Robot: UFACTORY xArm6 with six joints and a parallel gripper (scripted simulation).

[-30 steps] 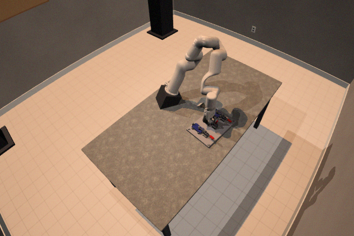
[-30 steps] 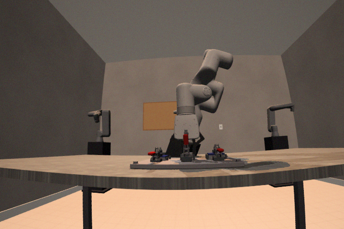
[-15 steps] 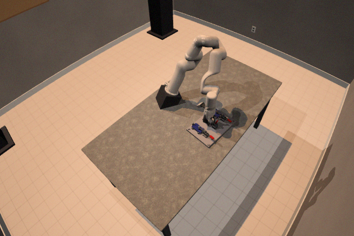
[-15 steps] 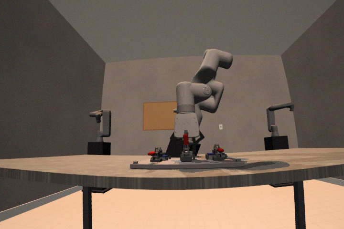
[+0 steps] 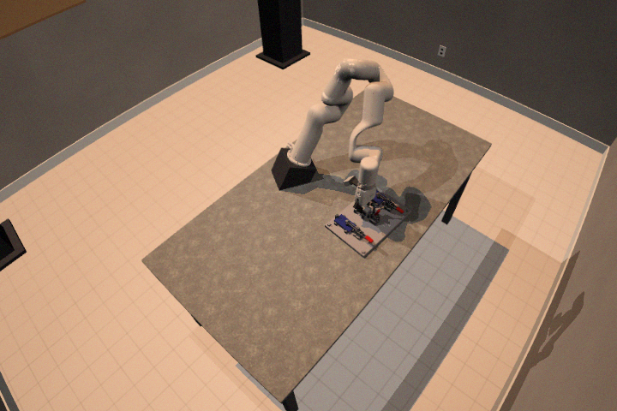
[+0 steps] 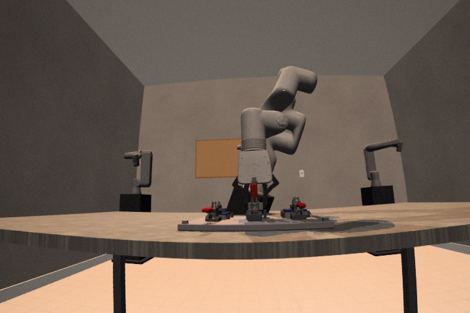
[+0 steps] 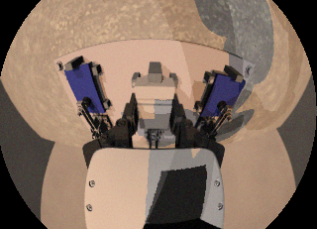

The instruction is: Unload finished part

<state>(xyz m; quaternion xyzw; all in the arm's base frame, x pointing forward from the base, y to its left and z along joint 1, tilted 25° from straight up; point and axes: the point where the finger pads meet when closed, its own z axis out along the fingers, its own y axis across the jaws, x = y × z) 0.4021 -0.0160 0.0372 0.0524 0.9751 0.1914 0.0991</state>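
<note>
Now: the fixture plate 4 cm ahead of my hand and 5 cm below it. Round my hand: blue blank 11 cm to the left, 3 cm below; grey finished part 1 cm behind, 1 cm below.
</note>
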